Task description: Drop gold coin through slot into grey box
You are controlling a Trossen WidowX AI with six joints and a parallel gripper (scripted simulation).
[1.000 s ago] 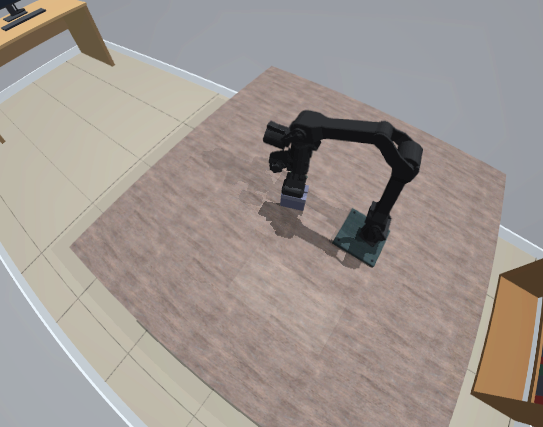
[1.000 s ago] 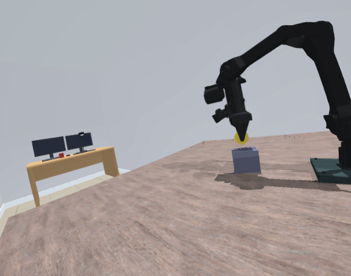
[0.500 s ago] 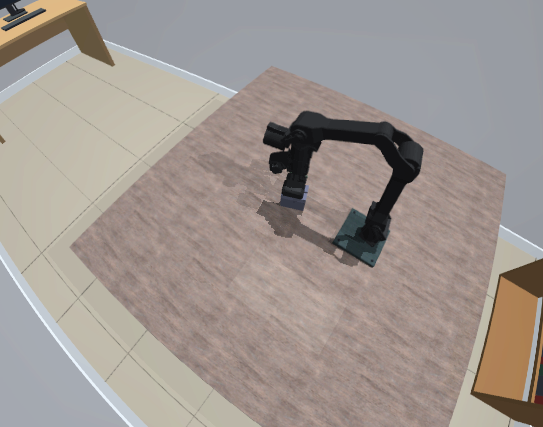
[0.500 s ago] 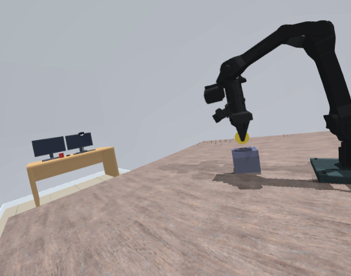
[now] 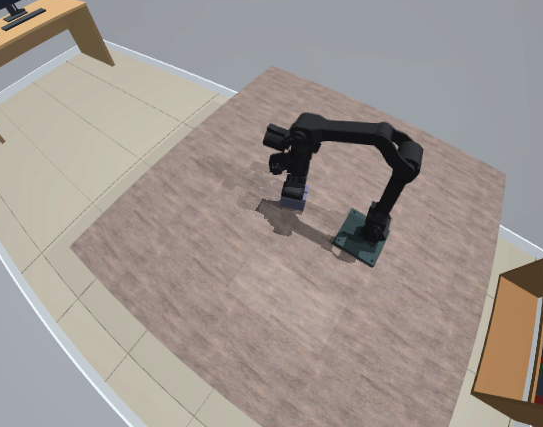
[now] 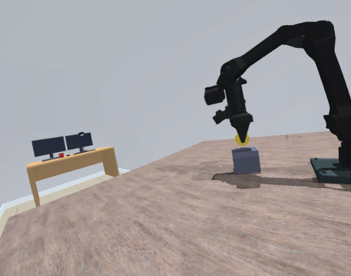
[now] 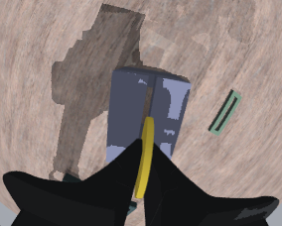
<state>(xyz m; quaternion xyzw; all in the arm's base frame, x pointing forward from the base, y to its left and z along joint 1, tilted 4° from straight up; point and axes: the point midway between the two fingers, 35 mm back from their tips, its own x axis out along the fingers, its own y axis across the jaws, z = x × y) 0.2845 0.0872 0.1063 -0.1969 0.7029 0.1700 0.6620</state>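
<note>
Right now my gripper tip is 10 mm below the coin.
</note>
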